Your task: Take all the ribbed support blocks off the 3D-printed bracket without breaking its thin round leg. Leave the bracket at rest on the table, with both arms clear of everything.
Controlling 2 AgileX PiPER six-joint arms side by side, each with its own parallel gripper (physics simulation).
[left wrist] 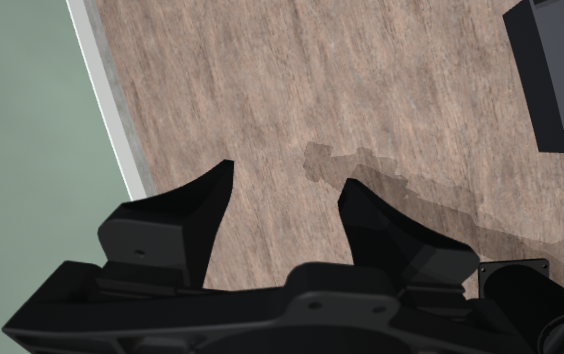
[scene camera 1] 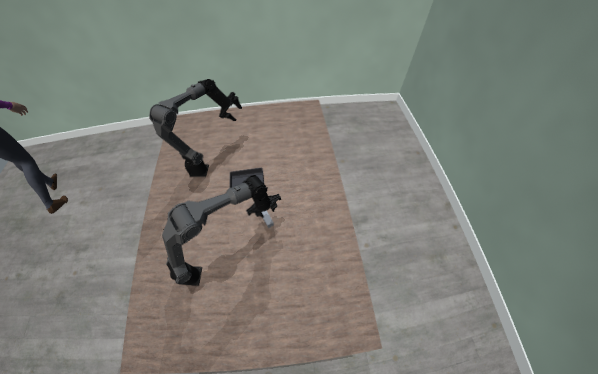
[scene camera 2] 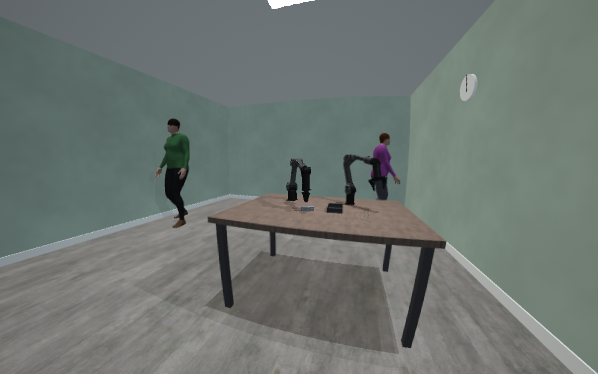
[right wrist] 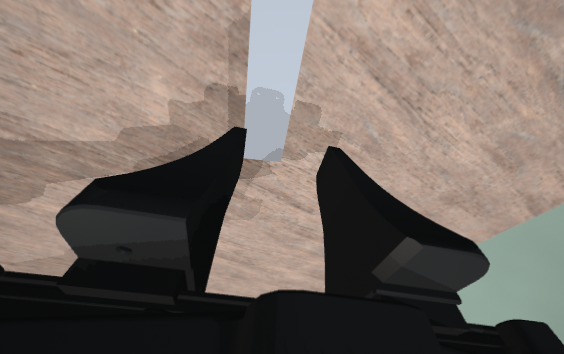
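The pale grey-blue bracket (scene camera 1: 269, 220) (scene camera 2: 307, 208) (right wrist: 279, 45) lies on the table below my right gripper. In the right wrist view its smooth, flat upper face runs from the top edge down to between and beyond the fingertips. Its thin round leg and the ribbed support blocks cannot be made out. My right gripper (scene camera 1: 265, 206) (scene camera 2: 306, 200) (right wrist: 284, 153) is open and empty, pointing down above the near end of the bracket. My left gripper (scene camera 1: 238, 113) (scene camera 2: 379, 185) (left wrist: 289, 182) is open and empty, high above the table, well away from the bracket.
A dark tray (scene camera 1: 246, 171) (scene camera 2: 335, 212) (left wrist: 525, 85) stands on the wooden table (scene camera 1: 310, 280) (scene camera 2: 270, 220), close to the bracket and between the two arms. Part of the right arm hides it in scene camera 1. Two people stand on the floor away from the table.
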